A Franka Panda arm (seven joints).
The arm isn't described. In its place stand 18 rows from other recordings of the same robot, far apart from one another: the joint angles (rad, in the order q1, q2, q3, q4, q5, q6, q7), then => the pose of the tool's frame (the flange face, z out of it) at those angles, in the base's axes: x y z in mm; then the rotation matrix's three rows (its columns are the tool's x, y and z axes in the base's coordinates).
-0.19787 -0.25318 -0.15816 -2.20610 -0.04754 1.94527 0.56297 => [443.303 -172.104 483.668], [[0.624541 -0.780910 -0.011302], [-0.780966 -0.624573 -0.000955], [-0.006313 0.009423 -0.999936]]
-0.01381 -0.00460 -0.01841 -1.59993 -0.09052 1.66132 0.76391 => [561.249 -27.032 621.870], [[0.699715 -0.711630 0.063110], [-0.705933 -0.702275 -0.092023], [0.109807 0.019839 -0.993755]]
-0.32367 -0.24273 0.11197 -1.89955 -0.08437 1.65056 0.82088 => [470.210 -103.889 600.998], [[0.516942 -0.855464 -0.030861], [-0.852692 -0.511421 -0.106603], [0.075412 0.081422 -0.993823]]
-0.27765 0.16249 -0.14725 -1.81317 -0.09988 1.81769 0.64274 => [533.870 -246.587 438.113], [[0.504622 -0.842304 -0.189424], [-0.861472 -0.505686 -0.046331], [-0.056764 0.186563 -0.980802]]
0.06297 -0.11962 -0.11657 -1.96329 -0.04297 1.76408 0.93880 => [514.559 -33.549 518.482], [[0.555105 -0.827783 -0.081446], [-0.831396 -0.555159 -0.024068], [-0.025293 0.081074 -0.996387]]
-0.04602 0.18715 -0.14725 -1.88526 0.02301 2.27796 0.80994 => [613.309 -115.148 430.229], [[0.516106 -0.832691 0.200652], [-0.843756 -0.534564 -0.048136], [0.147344 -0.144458 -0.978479]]
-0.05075 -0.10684 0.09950 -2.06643 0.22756 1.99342 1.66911 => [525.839 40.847 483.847], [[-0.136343 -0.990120 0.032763], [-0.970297 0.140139 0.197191], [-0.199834 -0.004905 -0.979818]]
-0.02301 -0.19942 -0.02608 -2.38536 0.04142 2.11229 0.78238 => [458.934 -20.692 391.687], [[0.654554 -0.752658 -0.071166], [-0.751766 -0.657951 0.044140], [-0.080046 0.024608 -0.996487]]
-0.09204 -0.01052 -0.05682 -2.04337 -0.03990 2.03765 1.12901 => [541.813 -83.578 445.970], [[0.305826 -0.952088 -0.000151], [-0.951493 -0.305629 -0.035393], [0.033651 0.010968 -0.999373]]
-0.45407 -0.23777 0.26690 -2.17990 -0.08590 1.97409 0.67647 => [477.922 -89.751 489.262], [[0.669647 -0.742675 -0.002545], [-0.735302 -0.662511 -0.142864], [0.104416 0.097540 -0.989739]]
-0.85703 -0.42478 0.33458 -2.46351 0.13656 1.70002 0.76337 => [331.999 -175.165 415.592], [[0.153041 -0.944072 -0.292072], [-0.958464 -0.213782 0.188795], [-0.240676 0.251048 -0.937577]]
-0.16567 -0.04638 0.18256 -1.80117 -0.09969 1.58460 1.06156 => [529.309 0.079 543.169], [[0.510787 -0.843254 -0.167393], [-0.859652 -0.498770 -0.110576], [0.009753 0.200380 -0.979670]]
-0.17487 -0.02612 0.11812 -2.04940 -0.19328 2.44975 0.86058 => [579.145 -32.517 496.248], [[0.615511 -0.672537 0.410902], [-0.682489 -0.715575 -0.148870], [0.394151 -0.188805 -0.899443]]
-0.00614 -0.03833 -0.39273 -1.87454 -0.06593 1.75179 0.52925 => [495.975 -218.176 515.278], [[0.609228 -0.786746 -0.099356], [-0.791368 -0.611210 -0.012647], [-0.050777 0.086332 -0.994972]]
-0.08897 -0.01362 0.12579 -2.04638 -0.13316 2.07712 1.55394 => [551.448 13.745 450.158], [[0.112356 -0.992307 0.051992], [-0.986249 -0.117747 -0.115969], [0.121199 -0.038247 -0.991891]]
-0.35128 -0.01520 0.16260 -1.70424 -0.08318 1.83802 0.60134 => [560.456 -113.140 594.264], [[0.704077 -0.698030 0.130500], [-0.689598 -0.715946 -0.108974], [0.169498 -0.013267 -0.985441]]
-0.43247 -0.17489 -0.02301 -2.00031 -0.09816 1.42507 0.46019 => [406.089 -212.470 509.300], [[0.551753 -0.737184 -0.390037], [-0.774923 -0.626038 0.087015], [-0.308324 0.254238 -0.916679]]
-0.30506 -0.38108 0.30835 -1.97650 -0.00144 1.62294 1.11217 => [441.110 24.304 616.508], [[0.427017 -0.904198 0.009119], [-0.897845 -0.425171 -0.114474], [0.107384 0.040695 -0.993384]]
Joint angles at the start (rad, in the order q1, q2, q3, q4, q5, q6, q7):
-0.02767, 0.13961, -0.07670, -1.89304, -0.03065, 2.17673, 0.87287
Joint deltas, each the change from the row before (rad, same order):
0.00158, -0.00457, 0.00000, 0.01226, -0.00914, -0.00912, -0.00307
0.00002, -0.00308, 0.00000, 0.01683, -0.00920, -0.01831, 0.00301
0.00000, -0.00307, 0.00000, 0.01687, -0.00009, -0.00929, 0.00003
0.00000, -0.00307, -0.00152, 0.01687, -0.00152, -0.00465, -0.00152
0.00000, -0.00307, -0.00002, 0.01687, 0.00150, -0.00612, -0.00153
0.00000, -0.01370, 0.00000, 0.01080, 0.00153, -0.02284, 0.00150
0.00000, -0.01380, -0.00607, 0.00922, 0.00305, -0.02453, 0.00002
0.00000, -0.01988, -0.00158, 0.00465, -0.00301, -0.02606, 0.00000
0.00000, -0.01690, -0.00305, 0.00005, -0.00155, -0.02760, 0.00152
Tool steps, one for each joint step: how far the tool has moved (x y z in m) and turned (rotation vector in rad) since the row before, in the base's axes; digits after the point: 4 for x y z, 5 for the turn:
0.0010, 0.0005, 0.0078, -0.00920, -0.00663, 0.00836
0.0009, -0.0005, 0.0082, -0.00813, -0.00089, 0.00017
0.0016, -0.0002, 0.0091, -0.00111, -0.01060, -0.00033
0.0018, -0.0011, 0.0097, -0.00326, -0.01496, 0.00048
0.0016, -0.0001, 0.0096, -0.00019, -0.01380, 0.00075
-0.0027, 0.0001, 0.0113, 0.00222, -0.00198, -0.00314
-0.0037, -0.0034, 0.0104, 0.00316, 0.00113, -0.00824
-0.0055, -0.0010, 0.0116, -0.00150, 0.00174, -0.00197
-0.0059, -0.0017, 0.0072, 0.00089, 0.01055, -0.00554

